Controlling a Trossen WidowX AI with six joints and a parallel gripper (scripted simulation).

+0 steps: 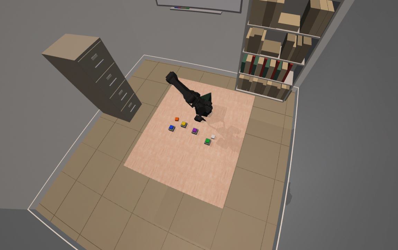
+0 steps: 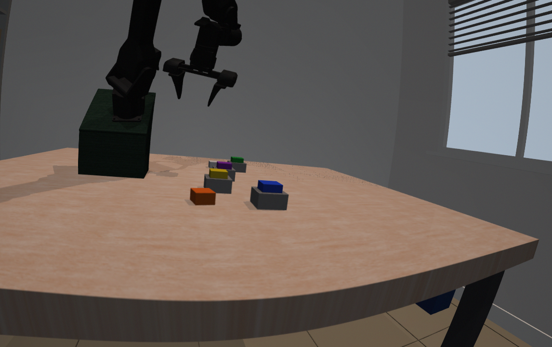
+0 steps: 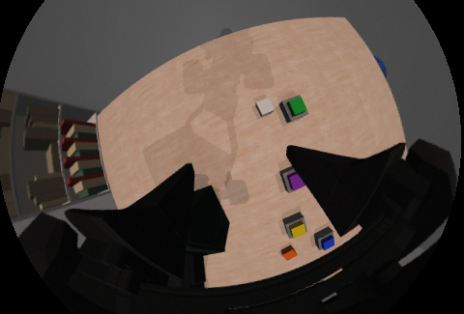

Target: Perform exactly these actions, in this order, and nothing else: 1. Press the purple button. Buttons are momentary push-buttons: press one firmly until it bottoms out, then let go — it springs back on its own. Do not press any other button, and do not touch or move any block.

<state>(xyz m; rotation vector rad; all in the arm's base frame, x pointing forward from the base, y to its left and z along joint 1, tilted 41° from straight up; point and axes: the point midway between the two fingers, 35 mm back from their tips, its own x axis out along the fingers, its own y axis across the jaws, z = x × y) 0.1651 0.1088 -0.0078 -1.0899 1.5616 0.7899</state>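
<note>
The purple button is 70 mm ahead of my gripper tip, 110 mm to the right of it and 150 mm below it. The rest, counted from my gripper tip: yellow button (30 mm ahead, 230 mm to the right, 150 mm below); then green button (150 mm ahead, 30 mm to the left, 150 mm below); then white block (90 mm ahead, 60 mm to the left, 170 mm below).
</note>
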